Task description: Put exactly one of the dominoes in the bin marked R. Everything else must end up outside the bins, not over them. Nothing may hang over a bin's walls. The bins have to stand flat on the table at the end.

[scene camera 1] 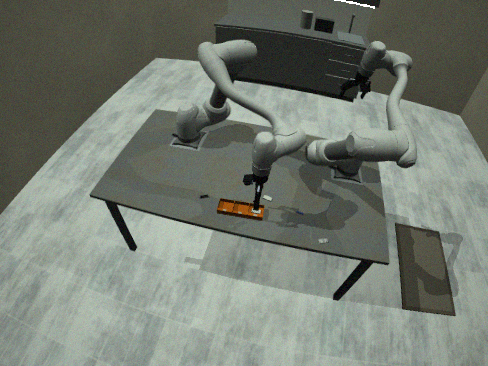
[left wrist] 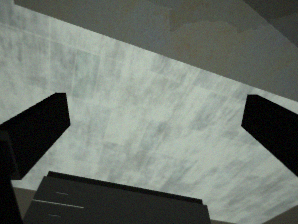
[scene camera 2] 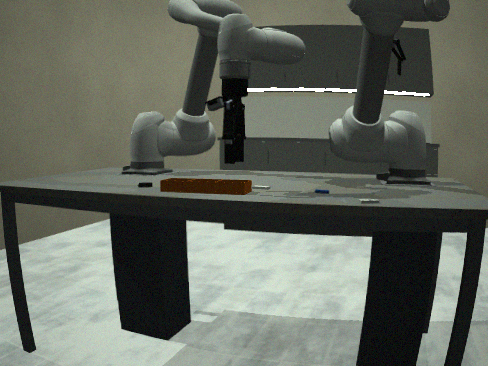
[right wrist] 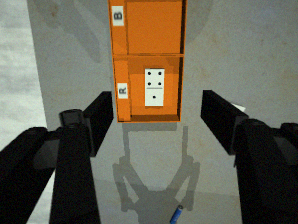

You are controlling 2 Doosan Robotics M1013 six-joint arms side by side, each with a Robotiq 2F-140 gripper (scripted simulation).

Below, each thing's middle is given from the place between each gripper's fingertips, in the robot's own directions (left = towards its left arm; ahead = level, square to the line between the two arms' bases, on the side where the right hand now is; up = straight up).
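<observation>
With the orange bin row (scene camera 2: pixel 184 185) as my reference, my left hand is 70 cm short of it, 45 cm above it and 52 cm to the left of it. From my right hand (scene camera 2: pixel 234 162), I find that the orange bin row is 9 cm below, 8 cm to the right and 1 cm ahead.
</observation>
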